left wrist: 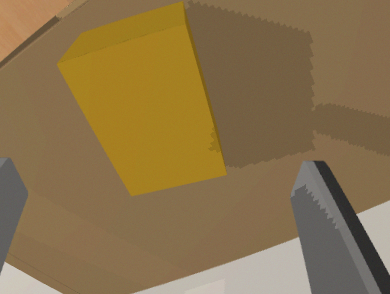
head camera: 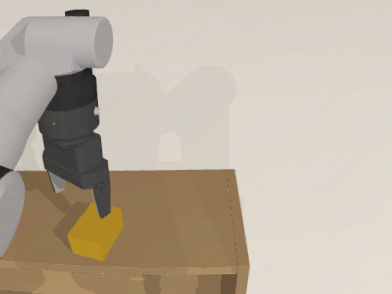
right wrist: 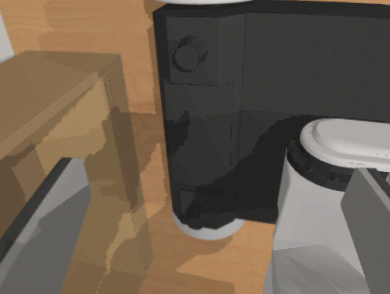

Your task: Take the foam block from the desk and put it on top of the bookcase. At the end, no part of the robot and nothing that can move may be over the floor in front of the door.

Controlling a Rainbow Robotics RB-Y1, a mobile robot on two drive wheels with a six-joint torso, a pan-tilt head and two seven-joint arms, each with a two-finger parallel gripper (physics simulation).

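Frame: origin at the robot's base, x ahead, y left, z up, level; centimetres.
Seen in the pictures: left gripper, fingertip midpoint: (left wrist: 156, 178) (head camera: 81, 202); right gripper, fingertip midpoint: (right wrist: 217, 181).
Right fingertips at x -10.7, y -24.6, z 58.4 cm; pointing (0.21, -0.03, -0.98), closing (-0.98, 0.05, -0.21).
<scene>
A point is followed by its place in that frame.
The yellow foam block (head camera: 95, 235) {x 26.8, y 15.8, z 110.6 cm} (left wrist: 145, 110) {x 29.2, y 17.0, z 110.6 cm} lies flat on the wooden top of the bookcase (head camera: 200, 220) {x 35.1, y -1.7, z 106.1 cm} (left wrist: 250, 215) {x 45.5, y 16.5, z 106.1 cm} (right wrist: 60, 75) {x 30.5, y -9.6, z 15.2 cm}, near its front edge in the head view. My left gripper (head camera: 81, 204) {x 29.3, y 17.8, z 115.7 cm} (left wrist: 156, 178) {x 29.3, y 17.8, z 115.7 cm} is open and empty, pointing down, above the top and behind the block; one fingertip overlaps the block's rear part in the head view. In the left wrist view the block lies ahead of the spread fingers, apart from both. My right gripper (right wrist: 217, 181) {x -10.7, y -24.6, z 58.4 cm} is open and empty, beside the bookcase. The desk and the door do not show.
A pale wall (head camera: 310, 100) {x 58.0, y -27.5, z 120.0 cm} rises behind the bookcase. In the right wrist view my black base (right wrist: 200, 140) {x -0.3, y 0.3, z 19.1 cm} stands on the wooden floor (right wrist: 85, 30) {x 32.2, y -15.0, z 0.1 cm}, a narrow gap from the bookcase's side. A white and grey robot part (right wrist: 310, 220) {x -18.5, y -5.2, z 40.9 cm} shows at the lower right.
</scene>
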